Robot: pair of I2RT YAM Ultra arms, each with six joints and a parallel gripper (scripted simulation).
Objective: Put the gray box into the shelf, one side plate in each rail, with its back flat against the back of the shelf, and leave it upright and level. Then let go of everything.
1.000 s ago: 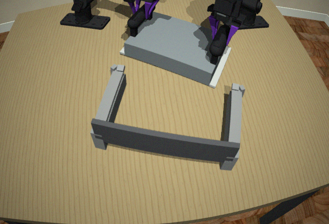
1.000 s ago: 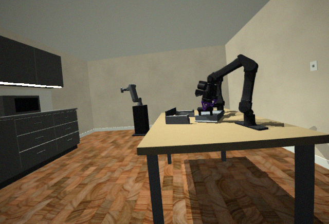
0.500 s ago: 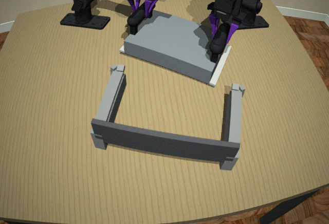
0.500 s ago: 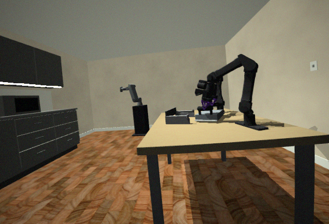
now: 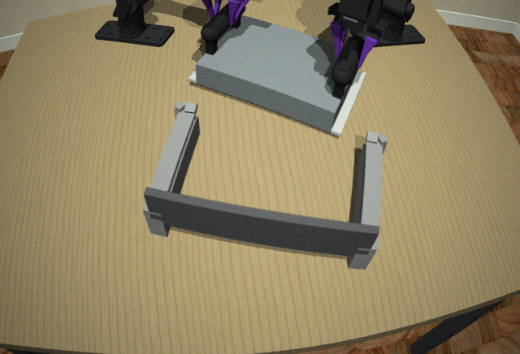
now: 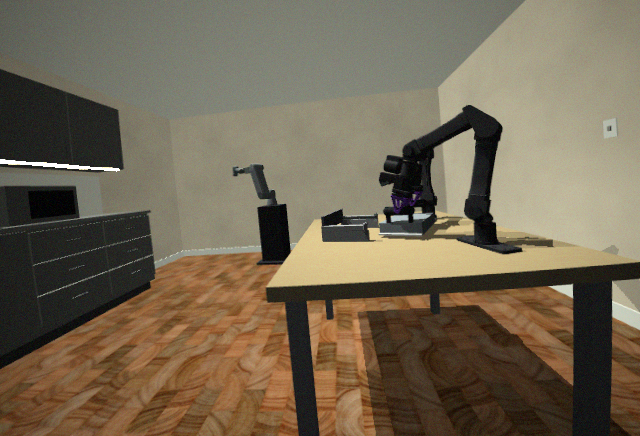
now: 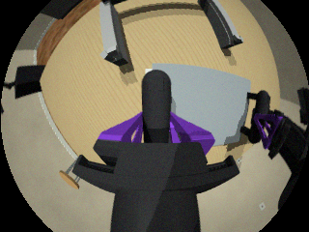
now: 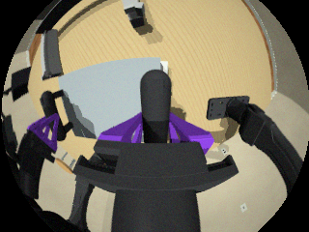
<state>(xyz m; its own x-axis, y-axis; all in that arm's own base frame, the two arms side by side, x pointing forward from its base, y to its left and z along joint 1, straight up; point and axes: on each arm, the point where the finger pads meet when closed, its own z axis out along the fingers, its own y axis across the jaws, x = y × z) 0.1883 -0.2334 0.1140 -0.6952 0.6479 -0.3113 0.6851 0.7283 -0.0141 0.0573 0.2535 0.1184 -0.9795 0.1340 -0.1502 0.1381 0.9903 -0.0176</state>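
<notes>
Right now my left hand is 11 cm to the left of the gray box, 6 cm past it and 5 cm above it. The rest, counted from my left hand: dark back plate 29 cm ahead, 16 cm to the right, 4 cm below.
My right hand is 5 cm short of the gray box, 11 cm to the right of it and 5 cm above it. From my right hand the other things lie so: dark back plate 40 cm ahead, 5 cm to the left, 4 cm below.
</notes>
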